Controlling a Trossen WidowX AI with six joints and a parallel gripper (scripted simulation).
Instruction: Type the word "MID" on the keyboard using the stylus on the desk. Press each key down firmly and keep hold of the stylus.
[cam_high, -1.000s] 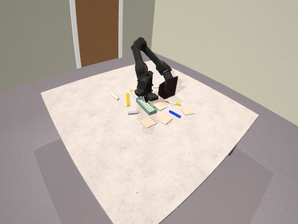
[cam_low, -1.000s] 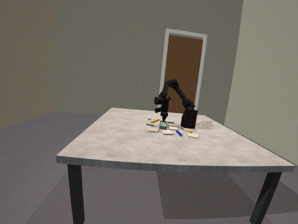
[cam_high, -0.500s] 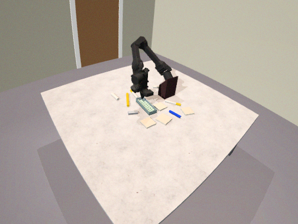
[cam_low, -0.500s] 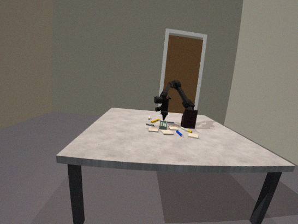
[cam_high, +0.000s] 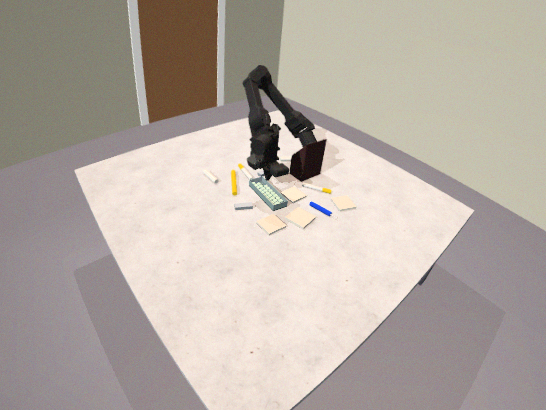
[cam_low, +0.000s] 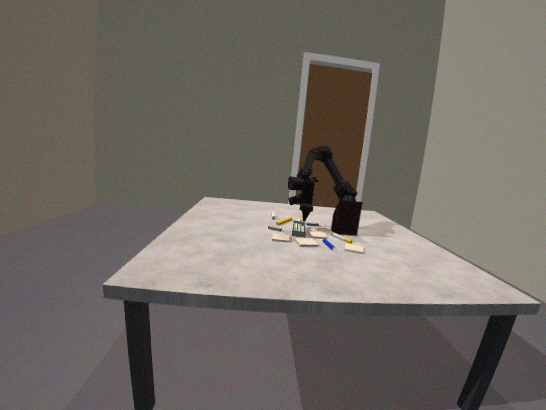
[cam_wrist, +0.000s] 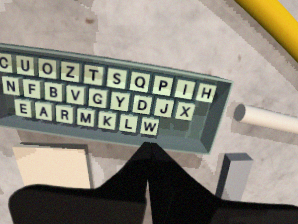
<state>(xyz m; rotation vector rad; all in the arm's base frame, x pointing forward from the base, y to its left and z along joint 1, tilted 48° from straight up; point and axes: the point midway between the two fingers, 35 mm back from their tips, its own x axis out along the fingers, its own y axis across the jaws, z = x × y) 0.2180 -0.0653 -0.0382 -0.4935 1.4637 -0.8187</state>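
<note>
The blue stylus lies 25 cm to the left of my gripper tip, 7 cm behind it and 3 cm below it. From my gripper tip the other things lie so: grey bar: 15 cm ahead, 4 cm to the left, 4 cm below.
</note>
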